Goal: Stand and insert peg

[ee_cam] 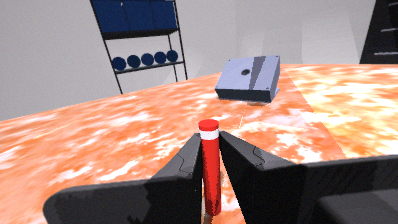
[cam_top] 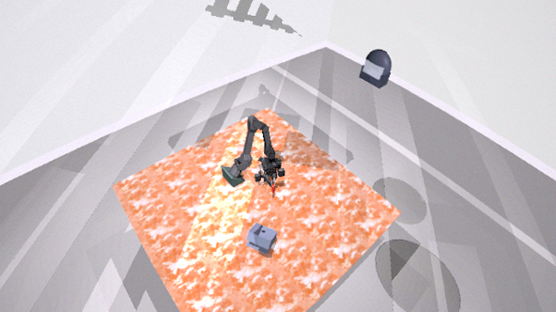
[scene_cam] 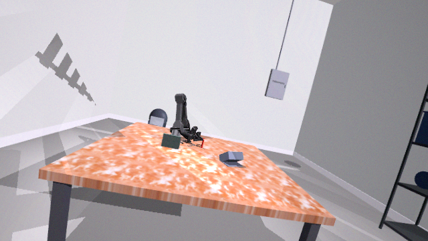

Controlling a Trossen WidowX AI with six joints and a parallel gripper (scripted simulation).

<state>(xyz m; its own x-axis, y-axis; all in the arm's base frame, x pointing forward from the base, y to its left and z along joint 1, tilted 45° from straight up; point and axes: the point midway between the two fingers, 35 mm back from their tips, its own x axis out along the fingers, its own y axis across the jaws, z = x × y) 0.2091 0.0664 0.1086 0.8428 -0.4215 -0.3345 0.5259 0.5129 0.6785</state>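
My gripper tip is now 1 cm above the red peg. From my gripper tip the other things lie so: grey sloped panel: 26 cm to the right, 17 cm ahead, 3 cm below.
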